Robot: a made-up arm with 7 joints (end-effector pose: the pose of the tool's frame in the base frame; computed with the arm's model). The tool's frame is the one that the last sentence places.
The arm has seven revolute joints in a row. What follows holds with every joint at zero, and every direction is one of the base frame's. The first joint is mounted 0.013 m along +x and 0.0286 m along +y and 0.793 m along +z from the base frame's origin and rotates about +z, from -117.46 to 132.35 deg. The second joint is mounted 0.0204 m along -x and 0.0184 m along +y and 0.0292 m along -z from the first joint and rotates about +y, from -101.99 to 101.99 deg. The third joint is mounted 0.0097 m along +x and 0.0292 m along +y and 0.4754 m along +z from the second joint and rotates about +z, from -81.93 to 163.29 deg. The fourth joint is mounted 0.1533 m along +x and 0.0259 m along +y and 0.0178 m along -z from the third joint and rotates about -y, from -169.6 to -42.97 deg. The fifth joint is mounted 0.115 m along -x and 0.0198 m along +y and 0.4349 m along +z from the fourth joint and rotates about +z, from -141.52 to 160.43 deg. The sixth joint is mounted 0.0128 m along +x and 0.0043 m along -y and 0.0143 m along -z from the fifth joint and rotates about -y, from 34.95 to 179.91 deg. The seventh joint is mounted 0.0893 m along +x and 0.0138 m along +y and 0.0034 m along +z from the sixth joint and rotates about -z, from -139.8 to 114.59 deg. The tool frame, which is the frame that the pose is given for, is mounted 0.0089 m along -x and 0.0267 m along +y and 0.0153 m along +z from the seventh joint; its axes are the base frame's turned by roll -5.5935, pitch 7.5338 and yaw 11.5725 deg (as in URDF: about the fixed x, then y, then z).
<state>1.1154 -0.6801 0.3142 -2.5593 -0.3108 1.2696 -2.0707</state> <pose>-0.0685 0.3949 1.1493 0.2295 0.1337 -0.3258 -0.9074</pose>
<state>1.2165 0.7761 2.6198 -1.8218 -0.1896 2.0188 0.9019</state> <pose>-0.3245 0.0167 1.5480 0.0073 0.2031 0.2982 0.9326</pose>
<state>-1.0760 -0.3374 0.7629 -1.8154 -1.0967 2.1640 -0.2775</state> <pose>0.6046 0.1094 1.3175 0.7032 -0.6819 0.0620 0.1918</pose>
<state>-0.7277 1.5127 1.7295 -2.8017 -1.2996 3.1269 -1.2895</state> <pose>0.3641 0.2894 0.9176 0.0633 -0.1940 0.7002 -0.6842</pose>
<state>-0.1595 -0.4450 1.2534 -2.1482 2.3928 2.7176 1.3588</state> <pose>0.1703 0.5809 1.0954 0.4409 0.5098 0.4506 -0.5853</pose>
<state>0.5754 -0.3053 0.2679 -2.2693 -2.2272 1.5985 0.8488</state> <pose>0.2889 0.4927 1.1161 0.3774 -0.7532 -0.5170 0.1516</pose>
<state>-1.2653 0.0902 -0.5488 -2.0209 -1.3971 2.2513 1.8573</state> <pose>0.0244 -0.6391 1.0515 0.2152 -0.5068 0.0495 -0.8333</pose>
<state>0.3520 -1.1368 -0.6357 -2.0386 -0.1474 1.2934 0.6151</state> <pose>0.0635 -0.2502 1.4215 0.9511 0.2073 -0.0105 -0.2288</pose>
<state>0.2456 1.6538 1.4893 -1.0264 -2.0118 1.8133 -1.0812</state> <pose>0.6149 0.7594 0.7051 0.2358 -0.2750 -0.0920 0.9275</pose>
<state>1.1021 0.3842 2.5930 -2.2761 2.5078 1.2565 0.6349</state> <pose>-0.5120 -0.2113 1.1971 0.0785 0.5776 -0.7874 -0.2003</pose>
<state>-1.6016 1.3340 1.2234 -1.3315 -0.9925 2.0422 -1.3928</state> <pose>0.6070 -0.6744 0.7948 0.8350 -0.0924 -0.1253 0.5277</pose>
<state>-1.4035 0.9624 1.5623 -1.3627 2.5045 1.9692 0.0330</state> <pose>0.7494 -0.3904 1.1270 0.0978 -0.9897 0.0502 0.0915</pose>
